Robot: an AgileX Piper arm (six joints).
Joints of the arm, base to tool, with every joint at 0 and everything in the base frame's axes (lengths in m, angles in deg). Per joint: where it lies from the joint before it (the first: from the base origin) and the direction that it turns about. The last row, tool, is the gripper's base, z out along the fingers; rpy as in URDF.
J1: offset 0 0 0.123 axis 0 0 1
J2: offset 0 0 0 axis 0 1 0
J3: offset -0.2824 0 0.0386 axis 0 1 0
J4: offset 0.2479 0 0.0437 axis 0.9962 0 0.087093
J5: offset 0 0 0 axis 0 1 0
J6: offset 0.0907 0 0.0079 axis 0.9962 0 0.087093
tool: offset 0 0 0 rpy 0 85.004 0
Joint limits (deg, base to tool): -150..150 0..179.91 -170..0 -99.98..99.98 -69.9..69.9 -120..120
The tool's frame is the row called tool.
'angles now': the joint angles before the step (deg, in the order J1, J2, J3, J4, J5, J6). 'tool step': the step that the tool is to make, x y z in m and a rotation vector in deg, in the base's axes. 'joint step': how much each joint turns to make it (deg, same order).
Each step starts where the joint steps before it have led.
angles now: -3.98, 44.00, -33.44, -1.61, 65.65, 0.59
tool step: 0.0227, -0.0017, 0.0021, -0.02, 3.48, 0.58
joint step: 0.00, 7.02, -3.34, -0.09, -0.23, -0.58
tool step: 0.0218, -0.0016, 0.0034, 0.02, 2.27, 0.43
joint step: -0.02, 5.99, -3.75, -0.03, 0.01, -0.46
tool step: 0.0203, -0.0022, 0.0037, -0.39, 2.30, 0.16
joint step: 0.01, 5.37, -4.03, -0.54, 0.93, -0.07
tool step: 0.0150, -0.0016, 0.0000, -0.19, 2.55, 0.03
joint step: 0.00, 4.20, -2.88, -0.37, 1.22, 0.01
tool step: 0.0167, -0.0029, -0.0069, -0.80, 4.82, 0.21
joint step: 0.01, 5.50, -2.64, -1.15, 1.90, 0.00
